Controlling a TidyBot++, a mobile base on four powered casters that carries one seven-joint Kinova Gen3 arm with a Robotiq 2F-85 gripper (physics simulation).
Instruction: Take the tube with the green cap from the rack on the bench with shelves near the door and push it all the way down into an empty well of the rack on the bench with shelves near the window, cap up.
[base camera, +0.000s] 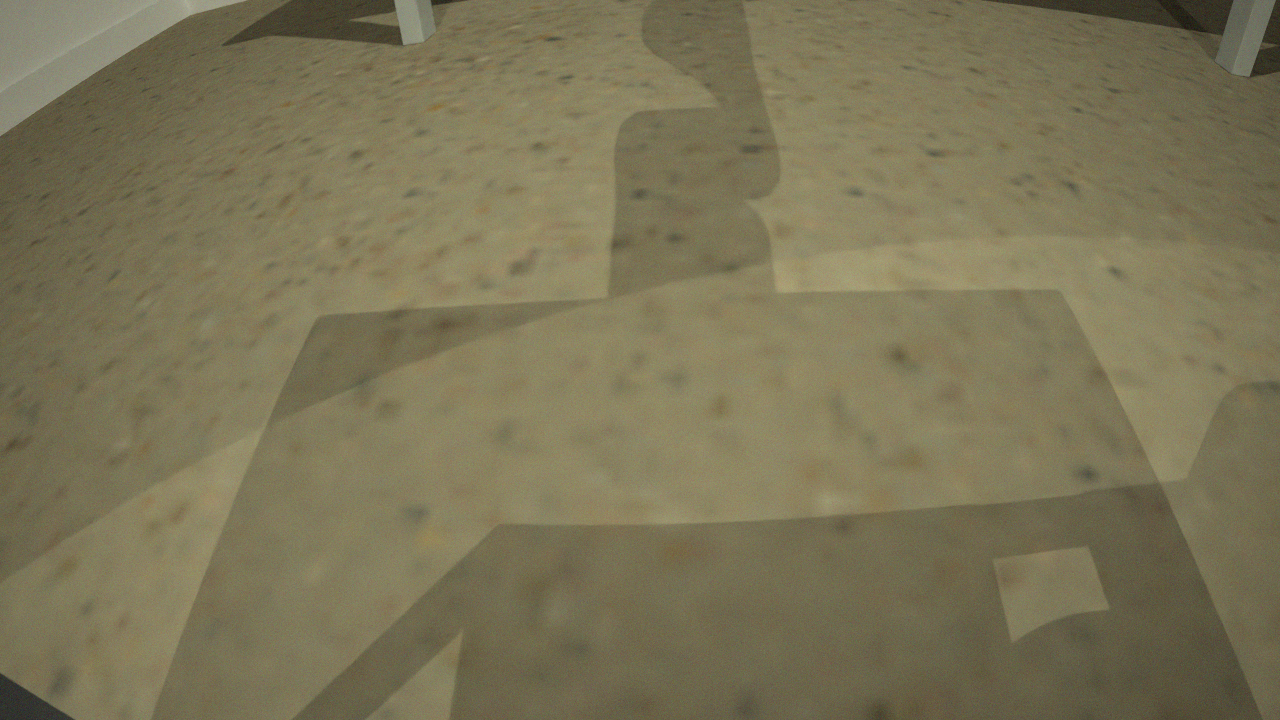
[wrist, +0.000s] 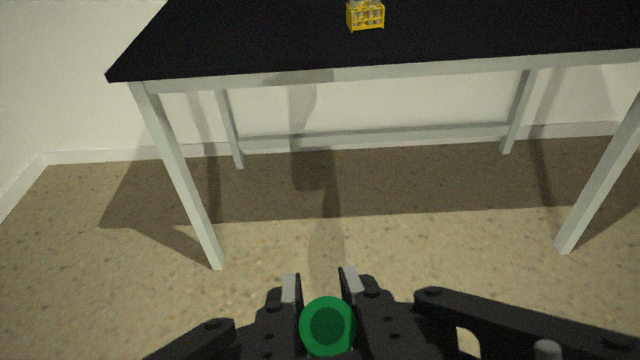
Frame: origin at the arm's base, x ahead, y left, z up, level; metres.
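Seen in the pictures: gripper, fingertip midpoint: (wrist: 321, 291).
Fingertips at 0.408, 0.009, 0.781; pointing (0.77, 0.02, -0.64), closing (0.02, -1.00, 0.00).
Note:
Offsets run from my fingertips to a thing's top centre, as dx, dy, dz. Level surfaces: height alone.
The tube with the green cap @(-0.017, +0.000, +0.034) (wrist: 327, 326) is between my fingers in the wrist view, its round cap facing the camera; the tube's body is hidden below the cap. My gripper (wrist: 321, 291) is shut on it, over the floor in front of a bench. A yellow rack @(+0.963, -0.202, -0.206) (wrist: 365, 22) stands on the black top of the bench @(dz -0.263) (wrist: 240, 45), at the top of the wrist view and far ahead of the gripper. Some clear tubes show in the rack, whose upper part is cut off by the view's edge. Which wells are empty cannot be told.
The bench's white front legs (wrist: 185, 185) (base camera: 414, 19) stand ahead, and a second front leg (wrist: 595, 185) (base camera: 1245, 35) stands at the right. A white wall (wrist: 60, 75) (base camera: 71, 31) is on the left and behind the bench. Shadows of the arm and base lie on the speckled floor @(dz -1.177) (base camera: 492, 205).

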